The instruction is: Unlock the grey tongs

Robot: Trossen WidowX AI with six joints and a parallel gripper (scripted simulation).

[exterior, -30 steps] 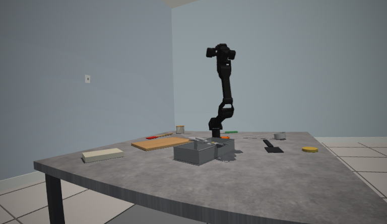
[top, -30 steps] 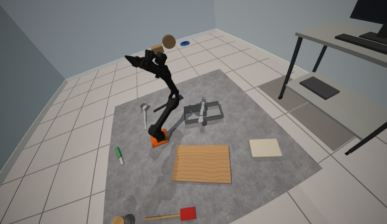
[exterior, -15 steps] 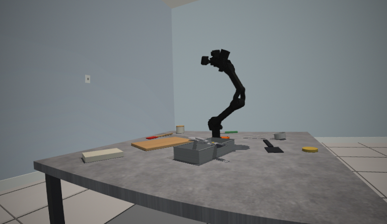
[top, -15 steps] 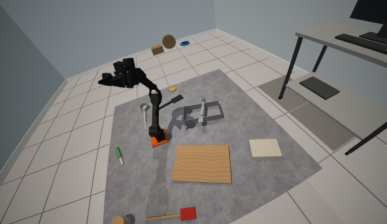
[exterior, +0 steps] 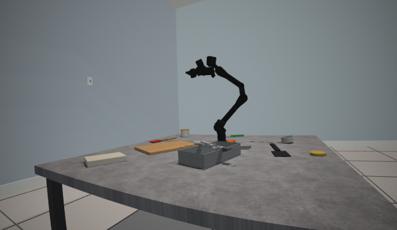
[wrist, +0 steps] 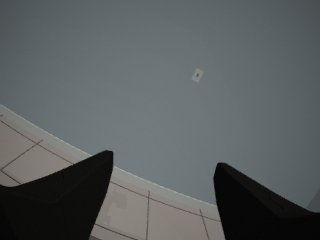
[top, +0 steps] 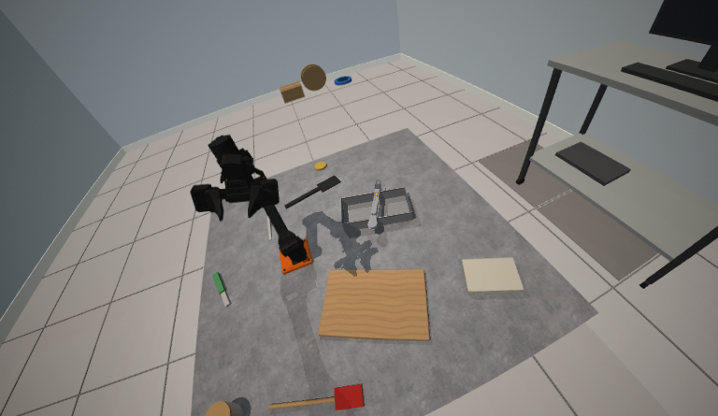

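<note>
My gripper tip is 420 mm short of the yellow lock piece, 350 mm to the right of it and 470 mm above it. Also, from my gripper tip: grey roasting tin: 390 mm ahead, 300 mm to the left, 500 mm below; then wooden board: 210 mm ahead, 70 mm to the right, 520 mm below; then green-handled tool: 350 mm behind, 240 mm to the left, 520 mm below.
</note>
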